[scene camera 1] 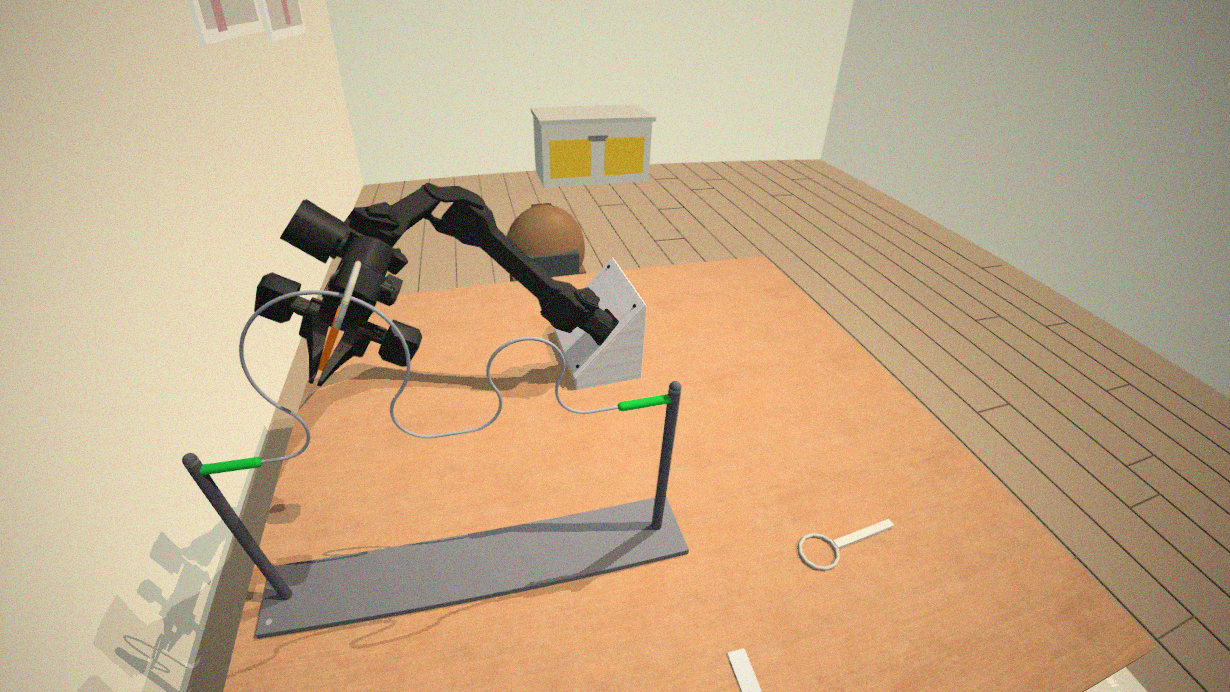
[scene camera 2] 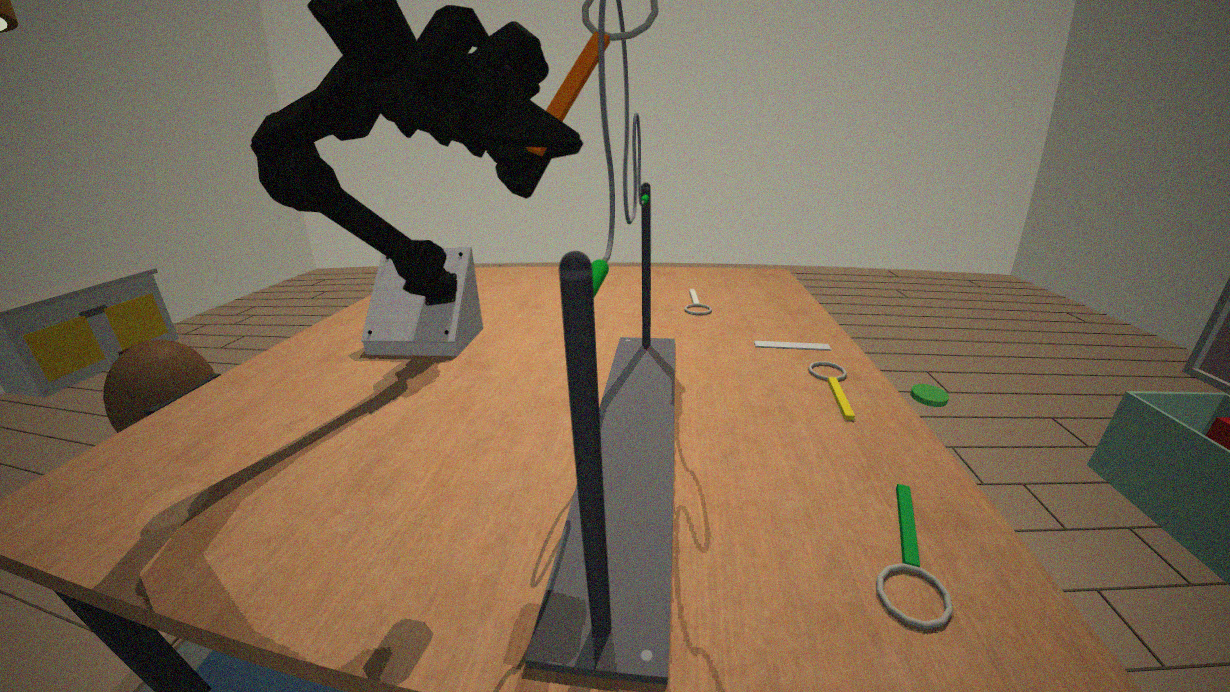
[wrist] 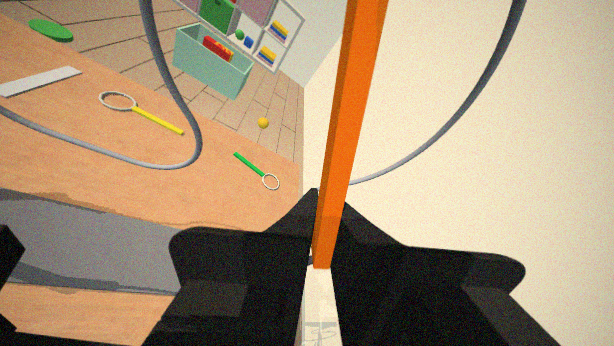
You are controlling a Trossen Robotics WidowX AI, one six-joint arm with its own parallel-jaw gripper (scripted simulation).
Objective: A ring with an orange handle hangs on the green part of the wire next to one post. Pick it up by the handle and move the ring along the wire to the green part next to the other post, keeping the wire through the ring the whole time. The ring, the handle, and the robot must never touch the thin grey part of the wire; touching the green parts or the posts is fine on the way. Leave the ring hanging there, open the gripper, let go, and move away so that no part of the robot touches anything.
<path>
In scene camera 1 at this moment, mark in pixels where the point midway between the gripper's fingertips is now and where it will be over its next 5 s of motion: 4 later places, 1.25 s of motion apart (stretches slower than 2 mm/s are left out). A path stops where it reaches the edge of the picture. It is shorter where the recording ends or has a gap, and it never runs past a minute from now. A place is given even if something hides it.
The gripper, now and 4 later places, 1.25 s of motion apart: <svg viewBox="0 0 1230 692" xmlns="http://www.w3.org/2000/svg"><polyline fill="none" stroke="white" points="315,383 292,372 282,347 280,328 273,341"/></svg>
</path>
